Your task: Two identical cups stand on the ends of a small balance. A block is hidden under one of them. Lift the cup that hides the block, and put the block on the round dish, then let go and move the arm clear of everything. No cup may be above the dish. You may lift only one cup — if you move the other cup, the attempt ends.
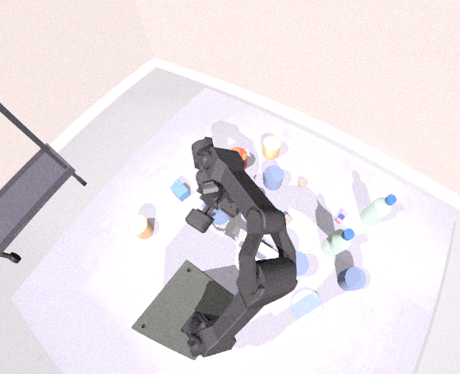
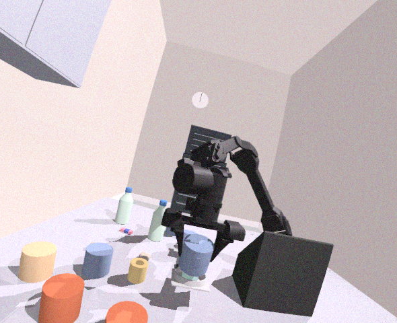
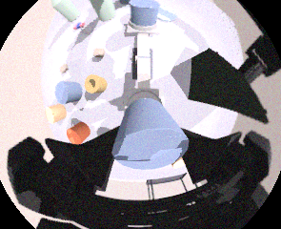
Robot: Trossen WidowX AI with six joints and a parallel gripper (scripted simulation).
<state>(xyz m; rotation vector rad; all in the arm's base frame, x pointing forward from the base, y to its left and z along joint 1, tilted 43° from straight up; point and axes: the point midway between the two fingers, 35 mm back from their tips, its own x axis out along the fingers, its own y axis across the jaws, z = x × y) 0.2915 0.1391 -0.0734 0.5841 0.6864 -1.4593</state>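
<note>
My gripper tip is 20 mm to the left of the block and 50 mm above it. Round my gripper tip: small balance (10 mm ahead, 140 mm to the right, 90 mm below); then yellow ring (140 mm ahead, 70 mm to the right, 110 mm below); then round dish (60 mm behind, 380 mm to the right, 130 mm below).
</note>
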